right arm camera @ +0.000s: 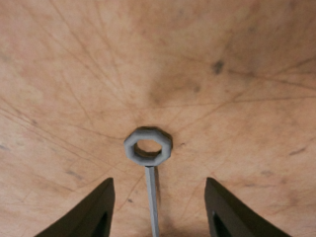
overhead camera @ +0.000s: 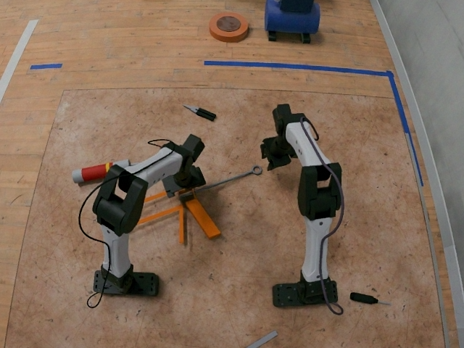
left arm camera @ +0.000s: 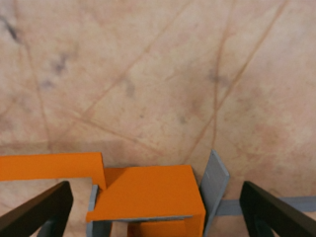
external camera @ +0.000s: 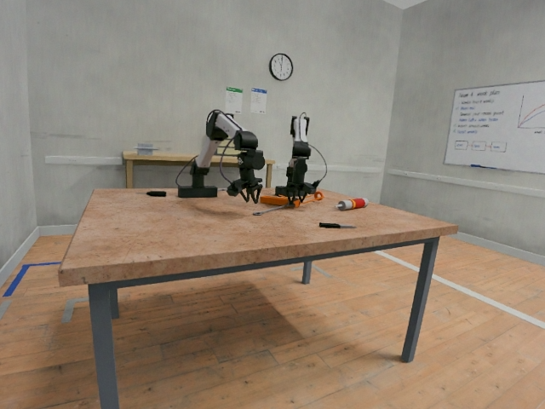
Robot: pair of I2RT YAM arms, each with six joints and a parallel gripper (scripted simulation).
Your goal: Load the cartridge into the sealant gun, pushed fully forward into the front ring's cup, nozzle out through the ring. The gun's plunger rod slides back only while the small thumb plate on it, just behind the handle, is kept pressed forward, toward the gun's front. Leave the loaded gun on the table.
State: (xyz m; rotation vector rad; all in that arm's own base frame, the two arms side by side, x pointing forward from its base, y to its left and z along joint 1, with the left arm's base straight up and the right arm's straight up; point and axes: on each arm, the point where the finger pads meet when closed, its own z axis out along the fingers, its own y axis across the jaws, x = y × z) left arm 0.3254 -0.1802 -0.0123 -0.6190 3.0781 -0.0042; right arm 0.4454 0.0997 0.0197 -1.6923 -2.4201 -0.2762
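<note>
Right now my left hand is 30 mm to the left of the thumb plate and 10 mm above it. The rest, counted from my left hand: plunger rod 40 mm ahead, 120 mm to the right, 20 mm below; cartridge 60 mm ahead, 300 mm to the left, 10 mm below; orange sealant gun 40 mm behind, 30 mm to the right, 10 mm below.
</note>
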